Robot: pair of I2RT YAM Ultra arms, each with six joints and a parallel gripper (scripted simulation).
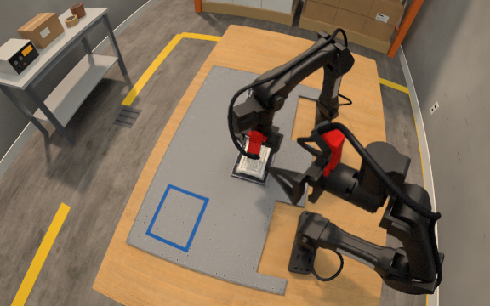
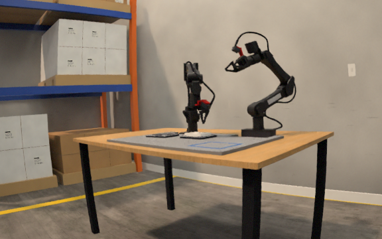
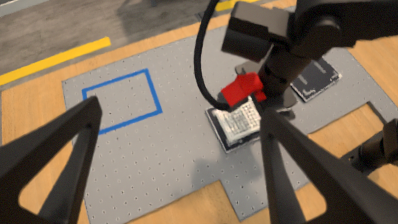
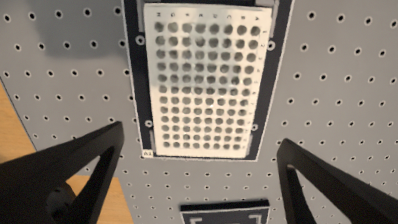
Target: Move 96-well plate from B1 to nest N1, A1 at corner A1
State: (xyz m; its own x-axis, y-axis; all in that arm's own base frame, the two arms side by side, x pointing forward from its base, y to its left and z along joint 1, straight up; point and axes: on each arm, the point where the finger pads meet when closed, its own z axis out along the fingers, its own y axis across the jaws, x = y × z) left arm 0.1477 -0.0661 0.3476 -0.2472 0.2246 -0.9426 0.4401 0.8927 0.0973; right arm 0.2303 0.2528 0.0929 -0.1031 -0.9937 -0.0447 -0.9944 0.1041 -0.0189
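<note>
Now: right hand 6 cm above the white 96-well plate. The rest, counted from my right hand: black plate nest 25 cm to the right, 7 cm below, 4 cm ahead.
</note>
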